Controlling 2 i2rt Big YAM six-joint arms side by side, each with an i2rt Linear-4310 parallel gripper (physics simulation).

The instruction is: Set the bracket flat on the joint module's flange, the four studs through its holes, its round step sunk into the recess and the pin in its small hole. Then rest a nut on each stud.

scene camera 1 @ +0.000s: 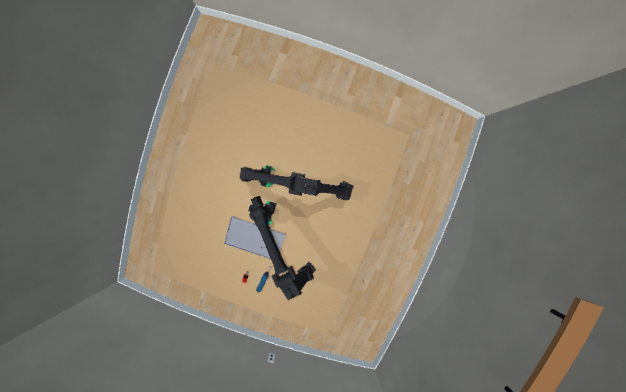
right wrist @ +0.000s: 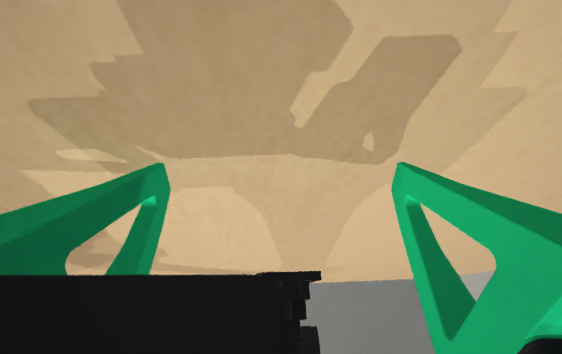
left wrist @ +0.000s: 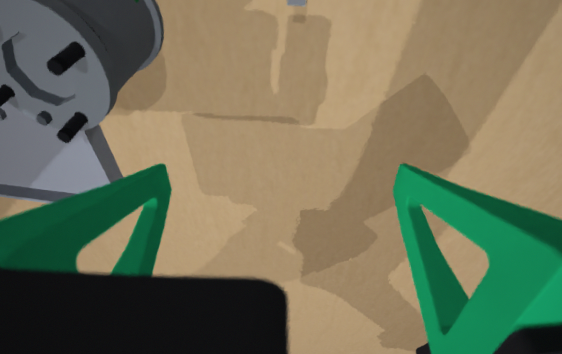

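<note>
The joint module is at the upper left of the left wrist view, its round grey flange tilted towards the camera. Black studs, an angular recess and a small pin show on it; part is cut off. A small grey-blue end, seemingly the bracket's, shows at that view's top edge. My left gripper is open and empty, to the right of and below the flange in the left wrist view. My right gripper is open and empty above the table. I cannot make out the nuts.
A grey-blue tray lies under the left arm. A red-and-black tool and a blue-handled tool lie below it in the scene view. The two arms reach close beside each other, and their shadows cross the table.
</note>
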